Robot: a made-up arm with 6 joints.
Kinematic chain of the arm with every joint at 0, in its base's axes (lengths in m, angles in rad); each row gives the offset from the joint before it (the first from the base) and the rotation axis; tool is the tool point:
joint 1: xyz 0 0 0.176 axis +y
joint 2: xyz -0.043 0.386 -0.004 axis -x
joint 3: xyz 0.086 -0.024 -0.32 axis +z
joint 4: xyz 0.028 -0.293 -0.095 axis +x
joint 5: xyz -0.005 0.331 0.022 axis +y
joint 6: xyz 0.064 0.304 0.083 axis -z
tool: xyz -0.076 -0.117 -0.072
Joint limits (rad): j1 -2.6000..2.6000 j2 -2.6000..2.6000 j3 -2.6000..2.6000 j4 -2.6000..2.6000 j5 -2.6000..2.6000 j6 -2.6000..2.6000
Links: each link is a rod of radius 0.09 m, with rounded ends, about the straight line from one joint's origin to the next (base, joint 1, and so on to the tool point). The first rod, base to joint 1, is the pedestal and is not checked.
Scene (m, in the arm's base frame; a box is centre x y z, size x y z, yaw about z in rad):
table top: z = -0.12
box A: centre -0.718 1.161 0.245 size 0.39 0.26 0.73 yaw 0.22
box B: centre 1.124 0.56 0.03 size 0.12 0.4 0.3 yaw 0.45
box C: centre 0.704 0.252 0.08 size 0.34 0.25 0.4 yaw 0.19
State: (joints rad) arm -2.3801 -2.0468 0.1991 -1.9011 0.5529 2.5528
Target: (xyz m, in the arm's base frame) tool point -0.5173 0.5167 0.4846
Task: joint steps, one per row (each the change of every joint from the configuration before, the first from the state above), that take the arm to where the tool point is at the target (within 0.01 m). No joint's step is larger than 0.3 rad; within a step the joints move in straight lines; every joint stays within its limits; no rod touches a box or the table.
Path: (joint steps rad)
1: 0.0185 0.2250 -0.1141 0.1034 0.0512 0.0118
2: 0.0184 0.2251 -0.1141 0.1033 0.0513 0.0118
3: 0.0185 0.2250 -0.1141 0.1034 0.0512 0.0118
4: 0.0185 0.2250 -0.1141 0.1034 0.0512 0.0118
5: 0.1383 -0.0518 0.0830 0.2585 0.0101 0.0000
6: 0.1383 -0.0519 0.0831 0.2585 0.0101 0.0000
7: 0.1383 -0.0518 0.0830 0.2585 0.0100 0.0000
8: 0.1384 -0.0519 0.0831 0.2585 0.0101 0.0000
9: 0.1383 -0.0518 0.0830 0.2585 0.0101 0.0000
10: 0.1383 -0.0518 0.0831 0.2585 0.0101 0.0000
11: -0.0097 -0.2111 -0.1931 -0.0115 -0.1348 -0.0378
12: -0.0097 -0.2110 -0.1931 -0.0115 -0.1347 -0.0378
13: -0.0097 -0.2110 -0.1931 -0.0115 -0.1348 -0.0377

